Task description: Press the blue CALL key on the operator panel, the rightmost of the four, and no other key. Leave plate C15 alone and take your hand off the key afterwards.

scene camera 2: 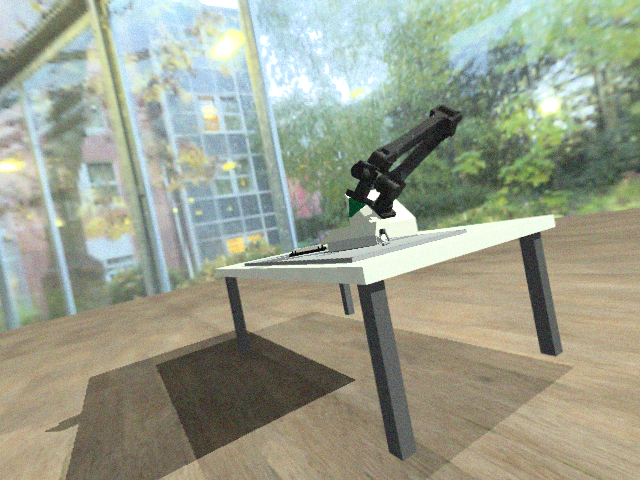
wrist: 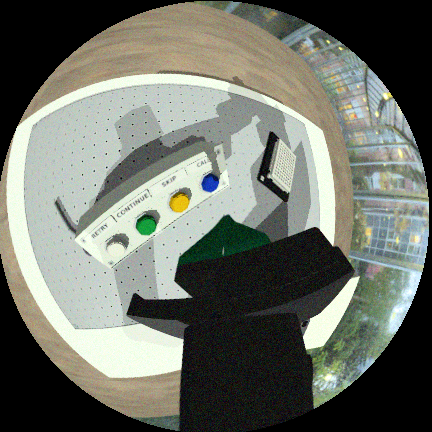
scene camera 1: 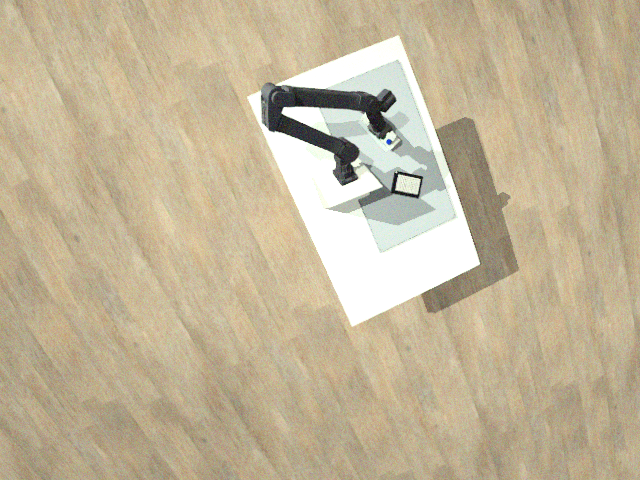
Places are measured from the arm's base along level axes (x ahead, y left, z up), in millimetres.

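Pixels of known places: gripper, fingertip midpoint: (scene camera 2: 350,217) (wrist: 227,220) (scene camera 1: 384,138); arm's base, link origin: (scene camera 2: 381,210) (scene camera 1: 344,175).
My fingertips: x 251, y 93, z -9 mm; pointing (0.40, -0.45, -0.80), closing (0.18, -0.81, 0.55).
For each thing: its top centre in the pictures, then the offset to it from my fingertips. "spot": a spot on its surface instead. Level surfaces: height alone.
- operator panel, top centre: (wrist: 152,196) (scene camera 2: 353,225) (scene camera 1: 383,126) dx +36, dy +64, dz -37 mm
- blue CALL key, top centre: (wrist: 212,180) (scene camera 1: 389,141) dx +45, dy -13, dz -47 mm
- yellow SKIP key, top centre: (wrist: 180,201) dx +25, dy +33, dz -47 mm
- green CONTINUE key, top centre: (wrist: 145,225) dx +6, dy +79, dz -47 mm
- white RETRY key, top centre: (wrist: 113,249) dx -14, dy +125, dz -47 mm
- Plate C15, top centre: (wrist: 285,164) (scene camera 2: 307,247) (scene camera 1: 408,184) dx +86, dy -258, dz -95 mm
- grey perforated mat, surface height: dz -121 mm
- white table, surface height: dz -134 mm
- dark cable, surface spot: (wrist: 65,216) spot: dx +42, dy +238, dz -121 mm
The operator panel (scene camera 1: 394,146) (wrist: 162,192) is a white box with four round keys. The blue CALL key (scene camera 1: 388,141) (wrist: 210,183) is at its right end in the wrist view, beside the yellow SKIP key (wrist: 179,202), green CONTINUE key (wrist: 146,225) and white RETRY key (wrist: 116,246). My gripper (scene camera 2: 350,215) (wrist: 227,220) is shut and empty, its green fingertips pointing down above the table. In the wrist view the tips show below the blue key, apart from it. Scene camera 1 hides the fingertips behind the wrist. Plate C15 (scene camera 1: 407,184) (wrist: 284,167) lies flat in a black holder right of the panel.
The arm's base stands on a white block (scene camera 1: 346,195). A grey perforated mat (scene camera 1: 408,232) (wrist: 60,150) lies under the panel and plate on the white table (scene camera 1: 361,289). A dark cable (wrist: 65,216) runs from the panel's RETRY end. Arm shadow falls near the CALL label.
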